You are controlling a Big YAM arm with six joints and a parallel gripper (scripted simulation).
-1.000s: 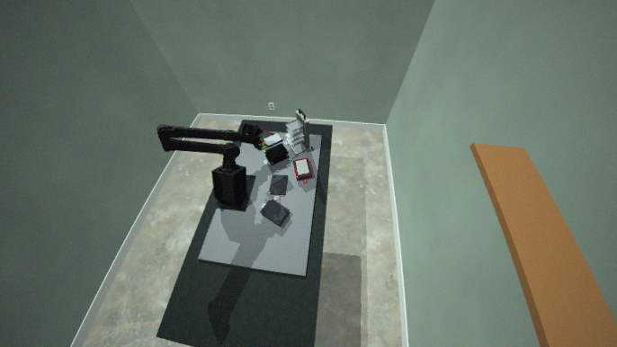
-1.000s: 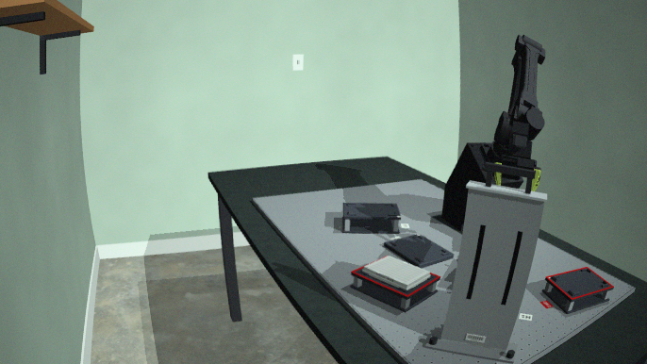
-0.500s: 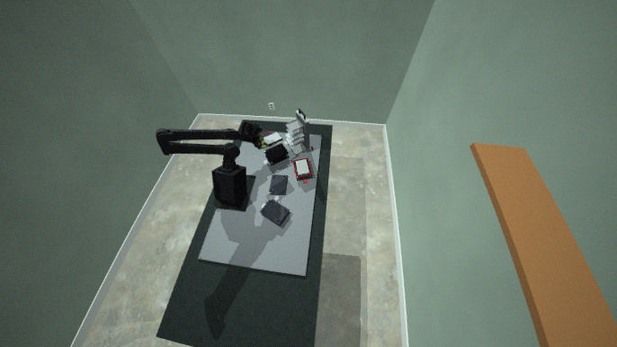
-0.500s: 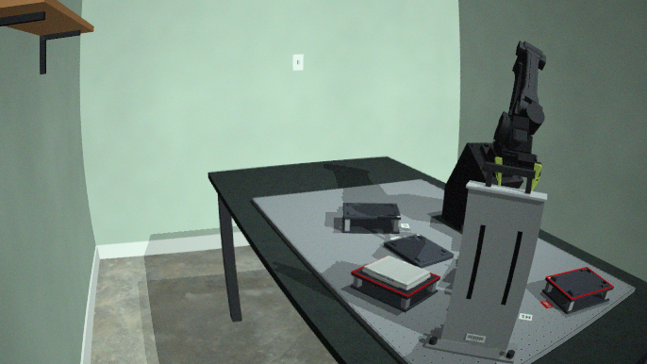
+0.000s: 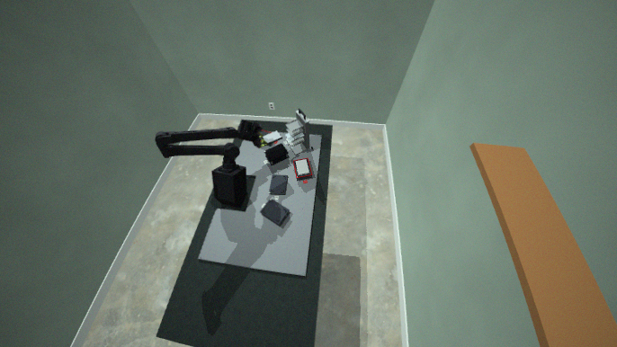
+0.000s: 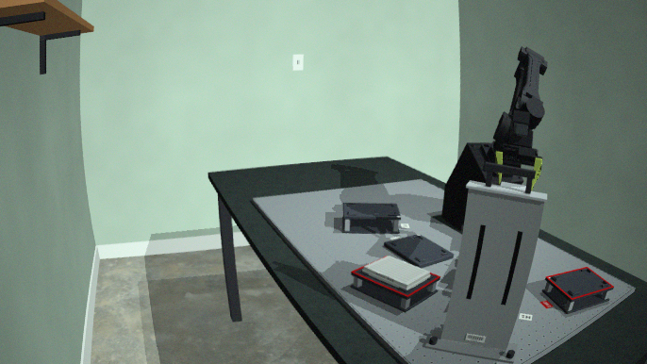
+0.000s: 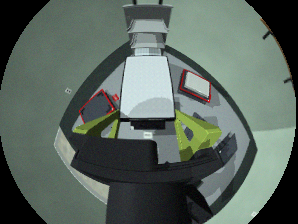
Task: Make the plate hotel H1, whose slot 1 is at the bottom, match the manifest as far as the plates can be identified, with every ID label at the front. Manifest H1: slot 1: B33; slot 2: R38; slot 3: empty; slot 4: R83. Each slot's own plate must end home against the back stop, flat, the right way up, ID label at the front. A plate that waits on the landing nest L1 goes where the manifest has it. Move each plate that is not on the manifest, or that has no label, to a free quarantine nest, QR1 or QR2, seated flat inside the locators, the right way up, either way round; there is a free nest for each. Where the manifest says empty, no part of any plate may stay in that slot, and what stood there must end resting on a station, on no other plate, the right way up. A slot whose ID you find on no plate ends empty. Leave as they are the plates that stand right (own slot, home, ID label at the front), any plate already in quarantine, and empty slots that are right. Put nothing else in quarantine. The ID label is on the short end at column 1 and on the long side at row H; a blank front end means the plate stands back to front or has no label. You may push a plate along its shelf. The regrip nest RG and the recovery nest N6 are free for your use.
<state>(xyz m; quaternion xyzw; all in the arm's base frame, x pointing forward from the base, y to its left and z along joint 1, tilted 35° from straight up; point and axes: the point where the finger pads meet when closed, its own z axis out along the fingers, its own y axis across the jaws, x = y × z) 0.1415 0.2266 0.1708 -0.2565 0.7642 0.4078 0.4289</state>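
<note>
Now: the plate 16 cm ahead of my hand, 17 cm to the left of it and 8 cm below it. The rest, counted from my hand: N6 label (17 cm ahead, 31 cm to the right, 23 cm below); plate hotel H1 (21 cm ahead, 23 cm to the left, 8 cm below).
</note>
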